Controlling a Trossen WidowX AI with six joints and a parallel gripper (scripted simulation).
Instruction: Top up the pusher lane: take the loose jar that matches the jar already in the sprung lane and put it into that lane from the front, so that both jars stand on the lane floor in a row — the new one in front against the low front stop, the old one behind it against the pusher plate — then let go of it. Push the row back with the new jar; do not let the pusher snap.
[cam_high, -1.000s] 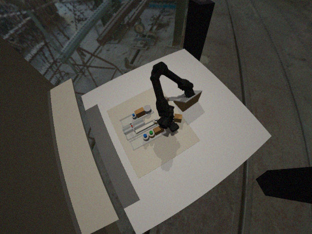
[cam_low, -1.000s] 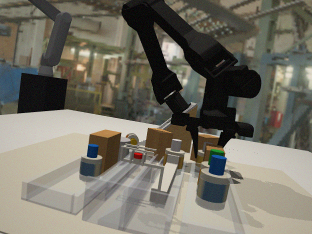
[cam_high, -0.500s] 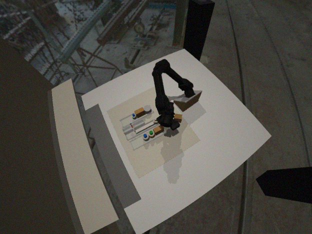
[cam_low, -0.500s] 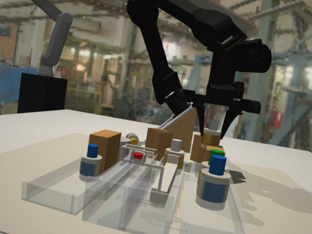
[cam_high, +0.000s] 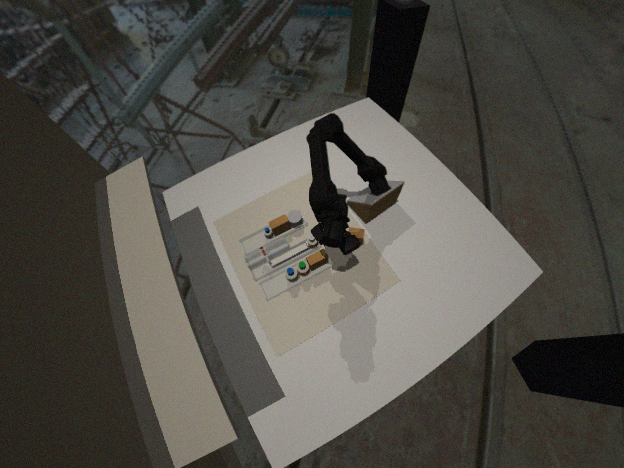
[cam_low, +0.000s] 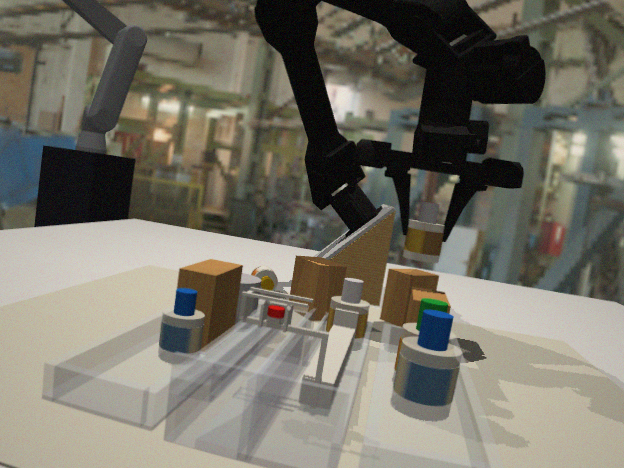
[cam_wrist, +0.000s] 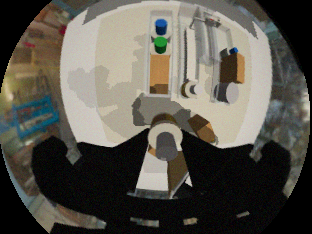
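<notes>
The clear sprung lane is 22 cm ahead of my gripper tip, 7 cm to the right of it and 10 cm below it. The rest, counted from my gripper tip: red-capped piece 26 cm ahead, 8 cm to the right, 5 cm below.
</notes>
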